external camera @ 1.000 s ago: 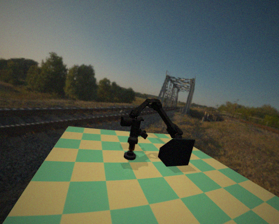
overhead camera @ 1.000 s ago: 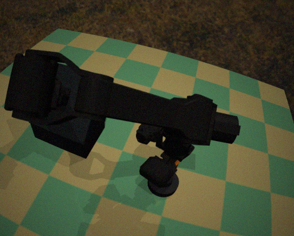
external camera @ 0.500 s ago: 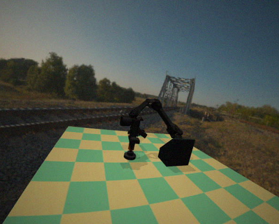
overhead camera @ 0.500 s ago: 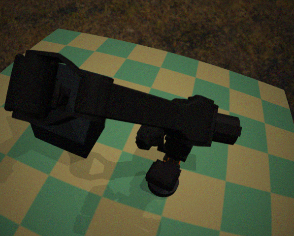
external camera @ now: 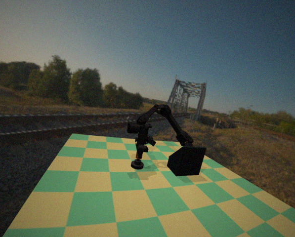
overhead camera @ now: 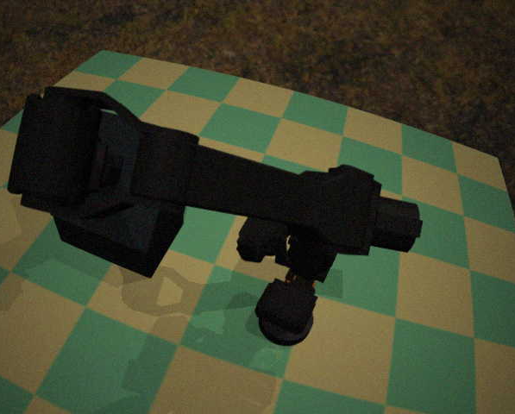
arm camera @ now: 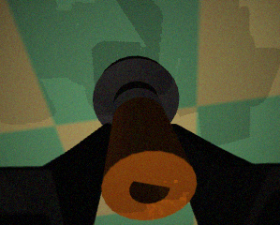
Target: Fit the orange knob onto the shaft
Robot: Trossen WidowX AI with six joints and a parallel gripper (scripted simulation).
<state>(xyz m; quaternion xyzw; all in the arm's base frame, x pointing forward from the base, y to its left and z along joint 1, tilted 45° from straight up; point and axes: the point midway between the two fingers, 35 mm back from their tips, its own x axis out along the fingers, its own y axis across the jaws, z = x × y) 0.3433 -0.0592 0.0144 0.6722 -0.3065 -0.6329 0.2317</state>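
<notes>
My gripper tip is now 2 cm below the orange knob. Round my gripper tip: dark round pedestal 4 cm below.
</notes>
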